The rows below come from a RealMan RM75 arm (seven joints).
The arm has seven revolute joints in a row. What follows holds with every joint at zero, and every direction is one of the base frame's. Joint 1 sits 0.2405 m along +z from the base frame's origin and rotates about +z. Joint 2 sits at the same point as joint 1 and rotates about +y. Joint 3 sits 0.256 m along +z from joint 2 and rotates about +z. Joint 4 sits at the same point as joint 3 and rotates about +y. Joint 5 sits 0.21 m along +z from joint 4 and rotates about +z. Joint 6 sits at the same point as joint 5 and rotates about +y. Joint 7 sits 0.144 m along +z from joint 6 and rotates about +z. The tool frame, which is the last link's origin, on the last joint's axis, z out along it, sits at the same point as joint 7; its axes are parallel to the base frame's.
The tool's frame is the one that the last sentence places.
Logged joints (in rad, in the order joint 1, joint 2, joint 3, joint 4, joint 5, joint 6, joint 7), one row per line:
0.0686, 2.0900, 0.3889, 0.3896, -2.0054, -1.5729, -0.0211
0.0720, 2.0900, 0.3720, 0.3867, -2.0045, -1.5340, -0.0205
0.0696, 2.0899, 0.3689, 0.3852, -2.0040, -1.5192, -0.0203
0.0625, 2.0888, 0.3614, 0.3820, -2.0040, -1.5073, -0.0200
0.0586, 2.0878, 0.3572, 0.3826, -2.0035, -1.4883, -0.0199
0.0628, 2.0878, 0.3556, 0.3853, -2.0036, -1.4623, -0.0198
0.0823, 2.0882, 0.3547, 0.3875, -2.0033, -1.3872, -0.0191
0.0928, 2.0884, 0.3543, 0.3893, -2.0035, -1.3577, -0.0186
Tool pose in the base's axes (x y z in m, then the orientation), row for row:
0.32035, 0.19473, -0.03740, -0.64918, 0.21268, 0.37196, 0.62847
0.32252, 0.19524, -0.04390, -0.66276, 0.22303, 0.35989, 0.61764
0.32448, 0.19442, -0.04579, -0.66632, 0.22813, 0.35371, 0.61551
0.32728, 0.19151, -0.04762, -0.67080, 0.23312, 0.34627, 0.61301
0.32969, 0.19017, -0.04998, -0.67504, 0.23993, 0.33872, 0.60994
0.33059, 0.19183, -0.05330, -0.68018, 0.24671, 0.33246, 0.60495
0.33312, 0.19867, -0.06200, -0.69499, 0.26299, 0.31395, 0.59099
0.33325, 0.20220, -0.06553, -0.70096, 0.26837, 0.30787, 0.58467
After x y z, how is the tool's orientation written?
As a quaternion, x y z w.
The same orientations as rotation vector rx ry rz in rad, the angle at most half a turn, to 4 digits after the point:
-1.4876, 0.4874, 0.8524
-1.5254, 0.5133, 0.8283
-1.5349, 0.5255, 0.8148
-1.5468, 0.5376, 0.7985
-1.5585, 0.5540, 0.7820
-1.5736, 0.5708, 0.7692
-1.6171, 0.6119, 0.7305
-1.6353, 0.6261, 0.7182

